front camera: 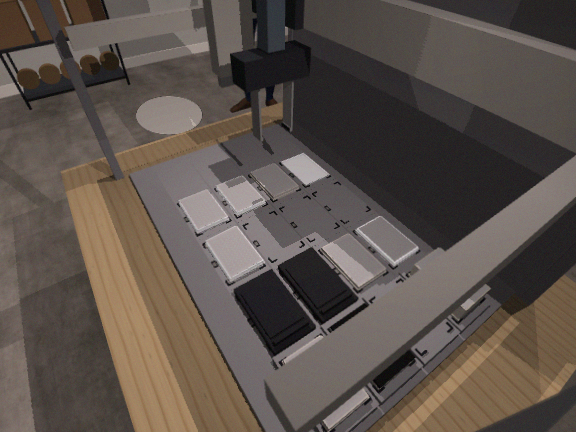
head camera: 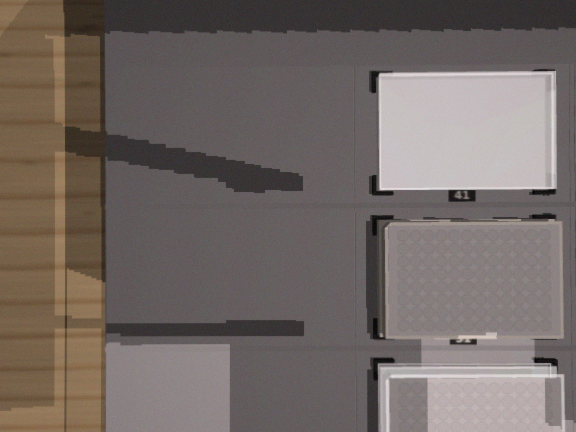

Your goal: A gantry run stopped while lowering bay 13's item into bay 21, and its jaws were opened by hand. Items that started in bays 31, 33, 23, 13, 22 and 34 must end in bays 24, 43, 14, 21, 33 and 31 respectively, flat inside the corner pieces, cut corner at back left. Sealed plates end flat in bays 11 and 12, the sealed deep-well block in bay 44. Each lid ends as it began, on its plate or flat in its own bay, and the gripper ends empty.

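Frame: origin at the robot's base, x ahead, y left, z up, level; metres.
Seen in the pictures: gripper, fingertip midpoint: (front camera: pixel 273 133); robot's base, link origin: (front camera: pixel 178 204).
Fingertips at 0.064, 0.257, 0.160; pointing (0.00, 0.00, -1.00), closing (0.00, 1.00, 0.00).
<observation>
Offsets run from my fingertips to a thing's top centre, as dx, dy, dz. "spot": to the spot under its first point.
My gripper (front camera: pixel 274 134) is open and empty, raised over the deck's far end; its jaws do not show in the head view. A beige-rimmed plate {+0.000, +0.000, -0.146} (front camera: pixel 274 181) (head camera: pixel 475 280) sits in bay 31, cut corner at back left. A clear-edged plate {+0.000, -0.107, -0.146} (front camera: pixel 241 195) (head camera: pixel 475 400) is in bay 21. A plain white item {+0.000, +0.107, -0.152} (front camera: pixel 305 169) (head camera: pixel 465 132) lies in bay 41. Pale plates sit in bay 11 {spot: +0.012, -0.217, -0.146} (front camera: pixel 203 211), bay 12 {spot: +0.174, -0.212, -0.144} (front camera: pixel 235 253), bay 33 {spot: +0.333, -0.005, -0.146} (front camera: pixel 353 260) and bay 43 {spot: +0.335, +0.101, -0.146} (front camera: pixel 387 240). Black items fill bay 13 {+0.332, -0.213, -0.129} (front camera: pixel 274 311) and bay 23 {+0.332, -0.106, -0.129} (front camera: pixel 317 285). Bays 22, 32 and 42 hold nothing.
A grey beam (front camera: pixel 425 310) hides much of the fourth column. Past it show parts of a white item {+0.492, -0.214, -0.131} (front camera: pixel 346 407) in bay 14, a black item {spot: +0.552, -0.111, -0.129} (front camera: pixel 395 371) in bay 24 and a beige block {spot: +0.550, +0.085, -0.104} (front camera: pixel 470 303) in bay 44. A frame post (front camera: pixel 92 110) stands at the far left.
</observation>
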